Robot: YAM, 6 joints.
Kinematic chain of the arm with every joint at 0, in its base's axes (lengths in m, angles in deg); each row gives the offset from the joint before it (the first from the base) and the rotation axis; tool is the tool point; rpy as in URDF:
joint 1: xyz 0 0 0.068 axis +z
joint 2: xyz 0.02 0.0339 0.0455 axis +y
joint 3: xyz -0.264 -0.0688 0 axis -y
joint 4: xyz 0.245 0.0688 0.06 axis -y
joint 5: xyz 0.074 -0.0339 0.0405 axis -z
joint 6: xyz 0.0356 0 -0.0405 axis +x
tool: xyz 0 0 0 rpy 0 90 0
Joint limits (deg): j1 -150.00..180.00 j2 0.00..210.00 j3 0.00..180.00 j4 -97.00..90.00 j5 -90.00..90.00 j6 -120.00..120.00
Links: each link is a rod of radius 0.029 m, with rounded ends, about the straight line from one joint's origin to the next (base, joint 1, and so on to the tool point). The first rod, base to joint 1, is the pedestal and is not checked.
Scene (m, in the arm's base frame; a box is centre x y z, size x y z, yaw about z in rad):
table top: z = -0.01
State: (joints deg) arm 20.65 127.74 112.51 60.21 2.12 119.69
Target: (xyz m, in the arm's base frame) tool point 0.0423 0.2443 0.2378
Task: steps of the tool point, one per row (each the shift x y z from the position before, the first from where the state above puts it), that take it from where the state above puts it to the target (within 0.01 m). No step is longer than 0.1 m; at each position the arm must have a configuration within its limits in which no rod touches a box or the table.
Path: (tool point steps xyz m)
1: -0.0538 0.0559 -0.0103
2: -0.0634 0.0413 -0.0143
3: -0.0690 0.0251 -0.0185
4: -0.0704 0.0083 -0.0224
5: -0.0676 -0.0079 -0.0264
6: -0.0611 -0.0227 -0.0301
7: -0.0513 -0.0348 -0.0335

